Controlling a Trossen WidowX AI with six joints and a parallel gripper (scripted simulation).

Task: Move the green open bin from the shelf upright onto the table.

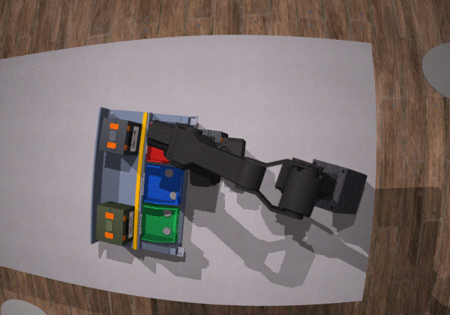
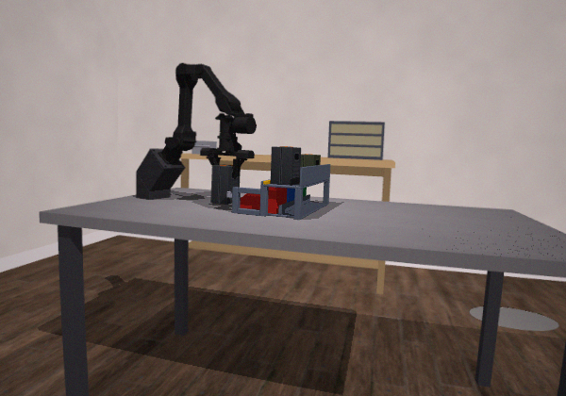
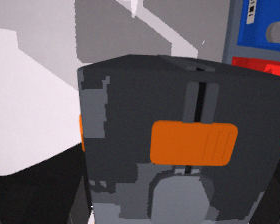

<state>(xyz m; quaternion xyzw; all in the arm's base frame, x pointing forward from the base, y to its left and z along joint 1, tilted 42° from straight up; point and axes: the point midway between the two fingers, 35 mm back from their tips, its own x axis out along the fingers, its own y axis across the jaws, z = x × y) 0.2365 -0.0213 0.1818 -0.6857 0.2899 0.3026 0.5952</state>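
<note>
My hand is 60 mm above the dark box. Also, from my hand: red bin: 140 mm ahead, 100 mm below, 10 mm to the left; blue bin: 140 mm ahead, 120 mm to the left, 100 mm below; yellow rail: 170 mm ahead, 130 mm to the left, 30 mm below.
</note>
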